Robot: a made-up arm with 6 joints. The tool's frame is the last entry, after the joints.
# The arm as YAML. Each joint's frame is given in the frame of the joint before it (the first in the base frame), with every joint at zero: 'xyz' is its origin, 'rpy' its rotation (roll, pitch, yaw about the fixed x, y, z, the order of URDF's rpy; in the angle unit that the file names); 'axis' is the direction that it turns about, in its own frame. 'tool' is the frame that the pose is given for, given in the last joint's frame.
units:
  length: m
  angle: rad
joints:
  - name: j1
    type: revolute
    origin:
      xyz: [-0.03, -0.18, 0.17]
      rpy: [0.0, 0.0, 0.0]
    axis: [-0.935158, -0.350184, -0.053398]
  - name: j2
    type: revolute
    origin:
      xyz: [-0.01, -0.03, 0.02]
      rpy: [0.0, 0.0, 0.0]
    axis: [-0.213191, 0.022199, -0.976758]
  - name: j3
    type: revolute
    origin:
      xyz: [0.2, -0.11, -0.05]
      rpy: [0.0, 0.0, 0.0]
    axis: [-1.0, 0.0, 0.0]
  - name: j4
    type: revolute
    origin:
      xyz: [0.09, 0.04, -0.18]
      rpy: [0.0, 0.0, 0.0]
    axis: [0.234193, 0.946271, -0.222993]
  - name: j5
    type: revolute
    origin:
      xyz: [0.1, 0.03, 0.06]
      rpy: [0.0, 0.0, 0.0]
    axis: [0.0, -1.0, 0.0]
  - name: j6
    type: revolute
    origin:
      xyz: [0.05, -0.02, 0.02]
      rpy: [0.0, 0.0, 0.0]
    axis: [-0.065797, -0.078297, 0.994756]
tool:
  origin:
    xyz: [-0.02, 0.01, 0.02]
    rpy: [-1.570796, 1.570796, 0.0]
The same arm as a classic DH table. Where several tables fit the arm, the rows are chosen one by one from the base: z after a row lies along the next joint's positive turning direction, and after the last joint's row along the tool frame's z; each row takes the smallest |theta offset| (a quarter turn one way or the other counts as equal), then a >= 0, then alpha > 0; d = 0 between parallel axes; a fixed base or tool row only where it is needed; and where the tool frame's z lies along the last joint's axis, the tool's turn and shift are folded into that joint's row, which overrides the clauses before.
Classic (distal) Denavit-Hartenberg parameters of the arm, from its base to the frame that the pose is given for. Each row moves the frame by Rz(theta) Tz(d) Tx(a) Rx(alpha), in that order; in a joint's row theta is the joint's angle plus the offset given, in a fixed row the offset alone. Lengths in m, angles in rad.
base (fixed): theta_offset -1.2125  d 0.1749  a 0.1580  alpha 1.6242
j1: theta_offset -0.0987  d 0.1160  a 0.0224  alpha 1.3246
j2: theta_offset 0.3707  d 0.0245  a 0.1111  alpha -1.3560
j3: theta_offset -1.3166  d -0.2810  a 0.1660  alpha 1.8072
j4: theta_offset 0.7885  d 0.1785  a -0.1124  alpha 2.8123
j5: theta_offset -0.7438  d 0.0795  a -0.0512  alpha 1.4924
j6: theta_offset 0.0000  d 0.0380  a 0.0186  alpha 1.6492
tool (fixed): theta_offset -1.5047  d 0.0117  a 0.0000  alpha 0.0000

